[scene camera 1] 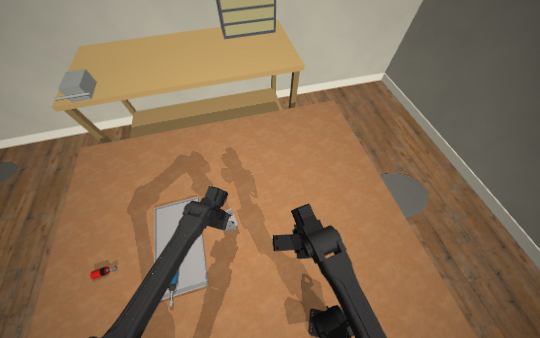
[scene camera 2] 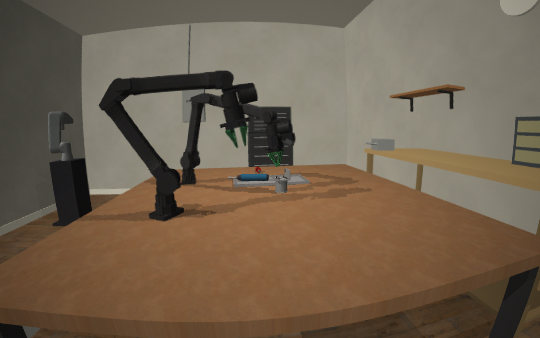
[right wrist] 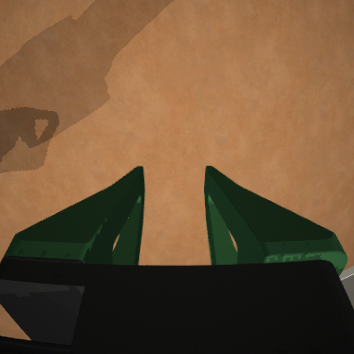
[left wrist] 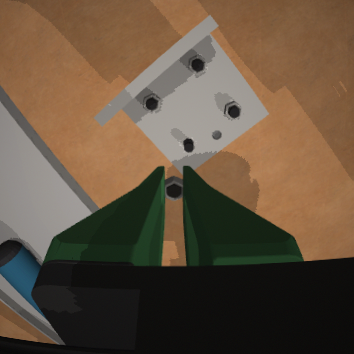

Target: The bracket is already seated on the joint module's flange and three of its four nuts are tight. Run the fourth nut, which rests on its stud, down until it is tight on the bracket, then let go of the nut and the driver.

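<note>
The light grey bracket sits on the joint module, with its upright plate at upper left in the left wrist view. Three studs carry seated nuts. The fourth stud, nearest the fingers, shows no nut around it. My left gripper is shut on a hex nut, above and beside the bracket. My right gripper is partly open, empty, above the table. The blue driver lies on the tray, held by neither gripper.
The grey tray lies beside the joint module, under my left arm in scene camera 1. A red-handled tool lies beyond the tray. A wooden bench stands behind the table.
</note>
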